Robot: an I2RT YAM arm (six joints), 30 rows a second.
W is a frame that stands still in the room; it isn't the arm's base.
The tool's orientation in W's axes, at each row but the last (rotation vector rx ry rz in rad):
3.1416 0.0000 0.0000
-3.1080 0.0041 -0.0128
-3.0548 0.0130 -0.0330
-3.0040 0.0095 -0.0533
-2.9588 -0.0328 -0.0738
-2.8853 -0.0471 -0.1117
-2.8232 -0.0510 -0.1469
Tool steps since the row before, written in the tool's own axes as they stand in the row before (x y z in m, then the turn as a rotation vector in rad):
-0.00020 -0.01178 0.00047 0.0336 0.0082 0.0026
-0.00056 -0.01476 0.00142 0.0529 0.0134 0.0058
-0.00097 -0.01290 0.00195 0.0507 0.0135 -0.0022
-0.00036 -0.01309 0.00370 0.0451 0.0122 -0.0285
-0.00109 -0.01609 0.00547 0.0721 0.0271 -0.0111
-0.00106 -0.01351 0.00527 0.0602 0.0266 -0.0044
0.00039 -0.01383 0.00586 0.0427 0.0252 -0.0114
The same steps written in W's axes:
-0.00020 0.01178 -0.00047 0.0336 -0.0082 -0.0026
-0.00051 0.01480 -0.00093 0.0529 -0.0133 -0.0058
-0.00083 0.01303 -0.00085 0.0505 -0.0141 0.0021
-0.00018 0.01348 -0.00189 0.0440 -0.0164 0.0281
-0.00125 0.01679 -0.00253 0.0722 -0.0274 0.0097
-0.00124 0.01437 -0.00180 0.0608 -0.0255 0.0024
0.00024 0.01497 -0.00126 0.0426 -0.0267 0.0076

